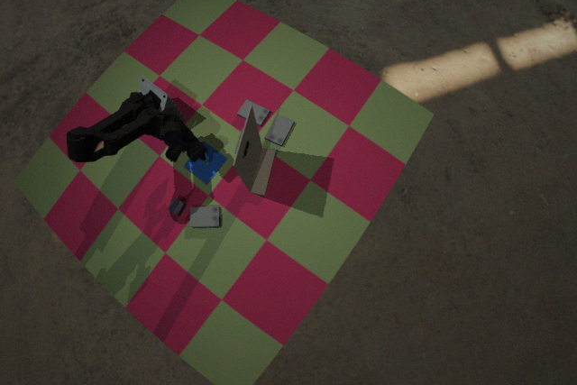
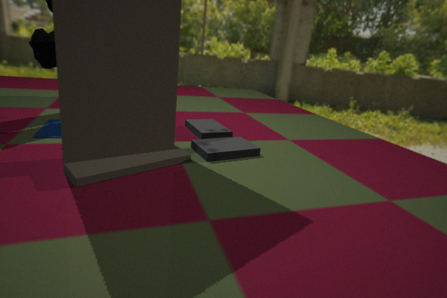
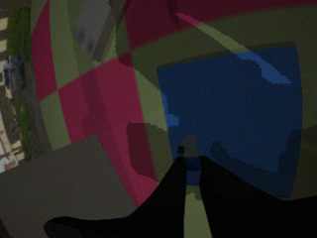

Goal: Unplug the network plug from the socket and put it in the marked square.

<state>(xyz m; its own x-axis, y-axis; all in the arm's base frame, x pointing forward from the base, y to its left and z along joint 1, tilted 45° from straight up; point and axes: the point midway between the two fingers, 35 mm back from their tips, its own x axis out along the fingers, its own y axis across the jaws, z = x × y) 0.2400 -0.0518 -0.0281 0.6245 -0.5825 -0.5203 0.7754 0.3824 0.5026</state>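
Now: the blue marked square 10 mm behind my gripper tip and 50 mm below it. Also, from my gripper tip: plug right at my gripper tip; then panel 160 mm ahead, 100 mm to the left, 110 mm above.
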